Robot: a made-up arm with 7 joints.
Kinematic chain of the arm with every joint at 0, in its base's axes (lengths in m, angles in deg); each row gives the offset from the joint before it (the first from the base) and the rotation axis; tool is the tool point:
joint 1: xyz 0 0 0.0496 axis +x
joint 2: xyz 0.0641 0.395 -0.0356 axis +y
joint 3: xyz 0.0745 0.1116 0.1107 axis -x
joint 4: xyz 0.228 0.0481 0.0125 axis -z
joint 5: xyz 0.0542 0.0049 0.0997 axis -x
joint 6: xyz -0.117 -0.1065 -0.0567 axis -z
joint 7: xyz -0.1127 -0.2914 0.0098 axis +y
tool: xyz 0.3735 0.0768 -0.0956
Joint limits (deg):
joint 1: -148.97..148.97
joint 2: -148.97..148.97
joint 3: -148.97..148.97
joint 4: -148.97..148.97
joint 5: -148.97..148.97
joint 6: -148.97..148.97
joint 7: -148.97..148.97
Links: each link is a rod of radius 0.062 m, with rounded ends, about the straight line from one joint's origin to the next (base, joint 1, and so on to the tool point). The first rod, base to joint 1, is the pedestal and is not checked.
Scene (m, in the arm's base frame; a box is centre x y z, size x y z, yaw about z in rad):
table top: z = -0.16
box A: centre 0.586 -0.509 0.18 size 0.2 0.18 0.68 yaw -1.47
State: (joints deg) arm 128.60 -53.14 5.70 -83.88 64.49 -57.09 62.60
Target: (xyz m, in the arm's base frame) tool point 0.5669 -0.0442 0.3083
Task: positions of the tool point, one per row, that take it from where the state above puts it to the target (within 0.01 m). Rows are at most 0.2 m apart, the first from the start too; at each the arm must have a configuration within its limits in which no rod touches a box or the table.
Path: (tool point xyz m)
1: 0.2854 -0.9503 0.2568
2: 0.2087 -0.8899 0.4298
3: 0.1159 -0.7915 0.5701
4: 0.0181 -0.6613 0.6648
5: -0.0720 -0.5109 0.7065
6: -0.1423 -0.3543 0.6954
7: -0.0292 -0.3831 0.6813
8: 0.0962 -0.3862 0.6579
9: 0.2244 -0.3614 0.6212
10: 0.3455 -0.3094 0.5682
11: 0.4488 -0.2343 0.4976
12: 0.5250 -0.1428 0.4098
13: 0.5669 -0.0442 0.3083

